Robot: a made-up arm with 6 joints.
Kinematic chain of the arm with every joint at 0, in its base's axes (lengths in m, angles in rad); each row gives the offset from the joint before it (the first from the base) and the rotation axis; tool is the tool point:
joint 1: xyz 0 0 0.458 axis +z
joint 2: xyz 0 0 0 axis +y
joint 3: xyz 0 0 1.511 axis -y
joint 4: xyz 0 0 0 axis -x
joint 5: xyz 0.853 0 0 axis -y
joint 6: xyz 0 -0.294 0 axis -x
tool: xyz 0 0 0
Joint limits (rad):
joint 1: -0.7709..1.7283
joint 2: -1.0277..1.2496
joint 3: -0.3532..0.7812
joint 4: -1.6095..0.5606
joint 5: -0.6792..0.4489
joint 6: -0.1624..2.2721
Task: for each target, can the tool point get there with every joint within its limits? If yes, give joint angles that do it. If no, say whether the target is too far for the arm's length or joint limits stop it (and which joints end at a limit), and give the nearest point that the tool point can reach.
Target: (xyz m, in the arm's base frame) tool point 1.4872 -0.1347 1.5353
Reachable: yes | joints 0.0137 0.4409 0.3943 -1.0151 -0.1863 1.4415
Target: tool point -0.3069 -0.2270 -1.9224
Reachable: no: joint limits stop it (at a limit: joint 1, joint 2, joint 3) | nearest point 0.7521 -0.8369 0.0915 | short by 2.356 m
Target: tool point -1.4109 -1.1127 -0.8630
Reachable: no: joint limits stop it (at a limit: joint 1, joint 2, joint 3) | nearest point 0.7155 -0.9989 0.0888 | short by 2.332 m
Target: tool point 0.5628 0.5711 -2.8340
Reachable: no: too far | nearest point 0.9016 0.9149 0.0452 | short by 2.919 m
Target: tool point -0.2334 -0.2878 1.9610
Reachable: yes | joints -0.0057 -0.7245 -0.2126 -0.1815 -0.0756 0.6191
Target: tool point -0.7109 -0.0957 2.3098
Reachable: yes | joints -0.0937 -0.8004 0.6013 -0.9882 -0.3280 0.2457
